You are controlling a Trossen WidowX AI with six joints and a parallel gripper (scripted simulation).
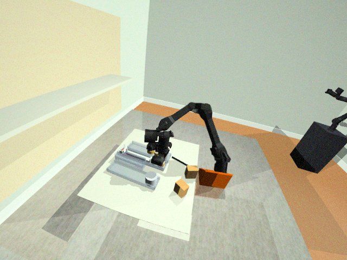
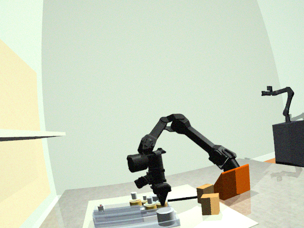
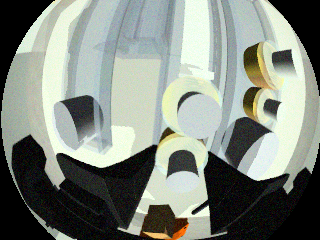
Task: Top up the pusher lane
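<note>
My gripper tip is now 15 cm short of the grey rack, 3 cm to the right of it and 1 cm above it.
</note>
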